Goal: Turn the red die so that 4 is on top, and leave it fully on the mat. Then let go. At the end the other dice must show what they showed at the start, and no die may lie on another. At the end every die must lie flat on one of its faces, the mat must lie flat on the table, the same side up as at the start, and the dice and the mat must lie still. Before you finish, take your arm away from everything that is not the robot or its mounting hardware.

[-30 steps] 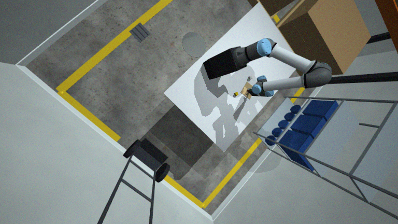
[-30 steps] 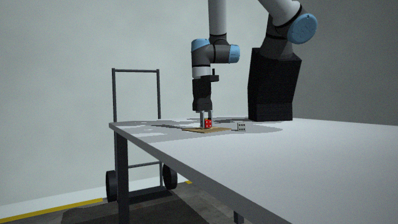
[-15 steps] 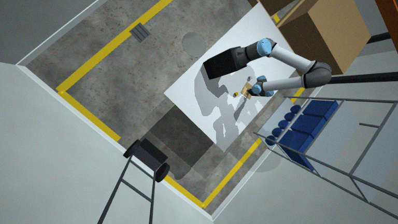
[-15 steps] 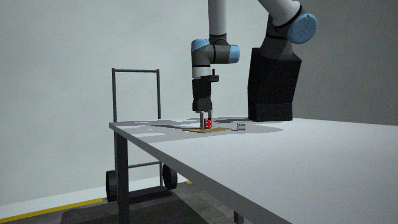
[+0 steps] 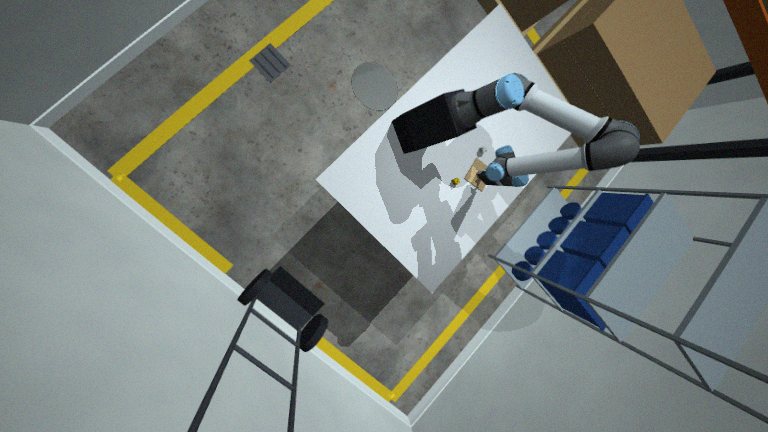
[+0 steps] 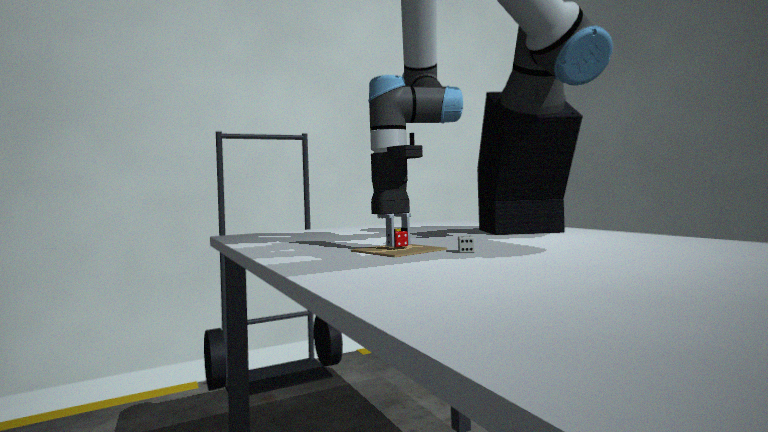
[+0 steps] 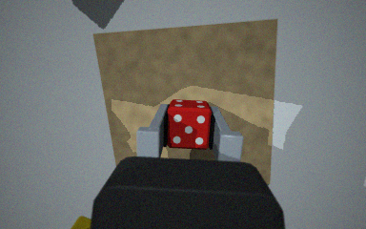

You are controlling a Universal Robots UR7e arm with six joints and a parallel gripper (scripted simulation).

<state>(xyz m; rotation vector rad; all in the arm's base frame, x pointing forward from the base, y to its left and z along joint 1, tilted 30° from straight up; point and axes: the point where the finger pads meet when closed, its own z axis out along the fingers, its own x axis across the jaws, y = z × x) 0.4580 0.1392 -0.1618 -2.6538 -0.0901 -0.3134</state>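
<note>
My gripper is now right at the red die. Also, from my hand: yellow die 80 mm behind, 140 mm to the right, 10 mm below; then white die 90 mm behind, 110 mm to the left, 10 mm below; then tan mat 30 mm below.
</note>
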